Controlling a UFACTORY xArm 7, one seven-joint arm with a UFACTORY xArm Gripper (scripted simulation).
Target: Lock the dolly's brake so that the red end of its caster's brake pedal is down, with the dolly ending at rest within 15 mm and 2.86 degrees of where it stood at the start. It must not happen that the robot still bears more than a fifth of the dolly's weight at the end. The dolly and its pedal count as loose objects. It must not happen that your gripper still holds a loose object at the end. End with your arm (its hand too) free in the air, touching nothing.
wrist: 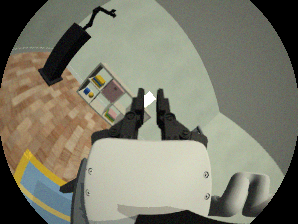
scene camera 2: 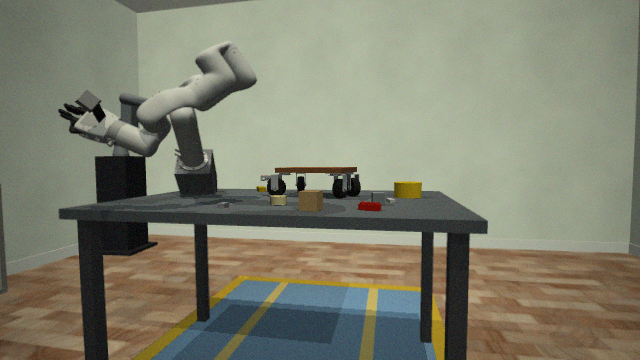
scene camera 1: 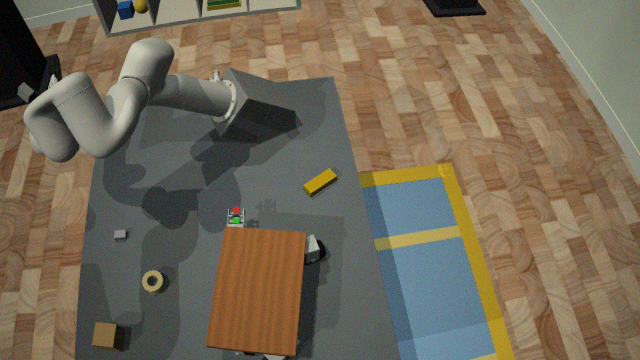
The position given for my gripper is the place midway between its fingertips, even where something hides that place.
In view: my gripper point(scene camera 2: 63, 109).
My gripper also shows in the wrist view point(wrist: 150, 96).
